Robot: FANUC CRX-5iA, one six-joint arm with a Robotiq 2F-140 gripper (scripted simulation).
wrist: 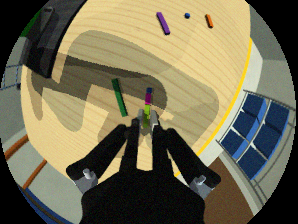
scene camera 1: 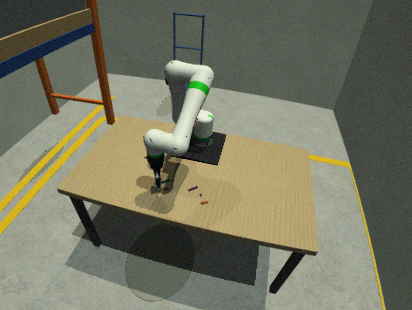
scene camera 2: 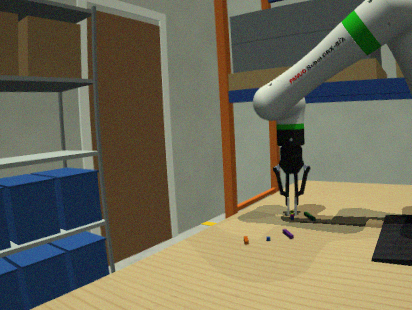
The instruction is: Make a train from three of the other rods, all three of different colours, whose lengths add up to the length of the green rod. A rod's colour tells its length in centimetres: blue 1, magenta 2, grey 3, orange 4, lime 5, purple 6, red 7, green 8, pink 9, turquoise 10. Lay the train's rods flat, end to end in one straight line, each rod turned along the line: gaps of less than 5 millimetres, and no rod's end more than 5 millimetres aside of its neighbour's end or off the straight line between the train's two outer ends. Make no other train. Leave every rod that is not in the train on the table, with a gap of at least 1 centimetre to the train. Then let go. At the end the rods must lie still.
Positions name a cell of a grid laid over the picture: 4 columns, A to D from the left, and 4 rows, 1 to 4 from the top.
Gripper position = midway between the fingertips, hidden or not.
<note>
I see my gripper (scene camera 2: C3).
My gripper also shows in the wrist view (wrist: B3).
</note>
